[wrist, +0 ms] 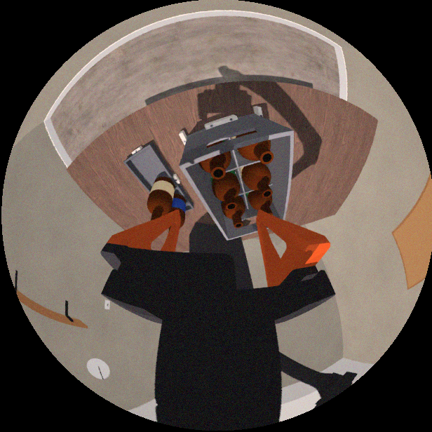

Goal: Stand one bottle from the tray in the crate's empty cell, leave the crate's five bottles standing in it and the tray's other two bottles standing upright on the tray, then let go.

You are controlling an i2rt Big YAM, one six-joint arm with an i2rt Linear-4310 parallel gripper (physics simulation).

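The grey crate stands on the table, with white dividers and several brown bottles upright in it. A bottle shows in each cell, including the left front bottle and the right front bottle, whose neck is partly behind the right finger. The grey tray lies left of the crate. A cream-labelled bottle and a blue-labelled bottle look upright at its near end; their lower parts in view are partly behind the left finger. My gripper is open and empty, with its orange fingers above and in front of the crate.
The brown wooden table carries the crate and tray. A dark bar runs along its far edge. The arm's shadow falls behind and right of the crate. A pale walled area lies beyond the table.
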